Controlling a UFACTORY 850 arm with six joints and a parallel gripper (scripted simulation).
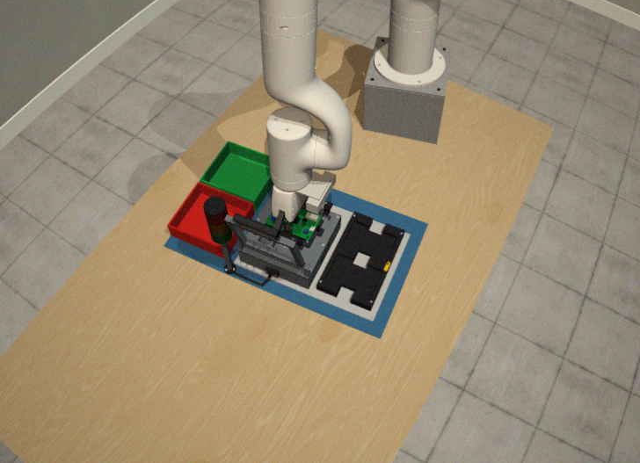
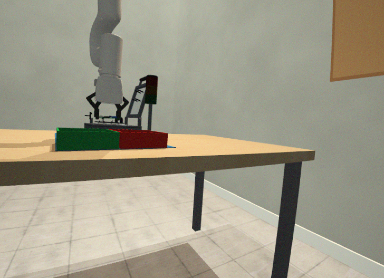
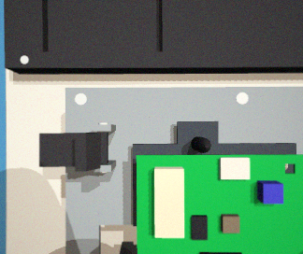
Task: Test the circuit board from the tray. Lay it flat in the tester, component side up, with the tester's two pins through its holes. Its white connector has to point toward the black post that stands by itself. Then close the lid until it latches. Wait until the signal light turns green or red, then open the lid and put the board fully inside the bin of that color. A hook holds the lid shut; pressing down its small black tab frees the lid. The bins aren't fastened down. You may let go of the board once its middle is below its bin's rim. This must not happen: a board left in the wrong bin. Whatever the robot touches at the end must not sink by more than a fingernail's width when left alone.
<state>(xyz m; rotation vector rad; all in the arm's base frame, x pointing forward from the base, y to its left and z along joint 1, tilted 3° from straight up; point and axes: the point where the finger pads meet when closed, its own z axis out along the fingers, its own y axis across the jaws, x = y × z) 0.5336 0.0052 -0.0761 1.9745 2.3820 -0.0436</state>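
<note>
Right now my hand is right at the green circuit board. Round my hand: clear lid (120 mm ahead, 20 mm to the left, 90 mm above); latch hook (70 mm behind, 50 mm to the left); red bin (80 mm ahead, 190 mm to the right, 80 mm below).
</note>
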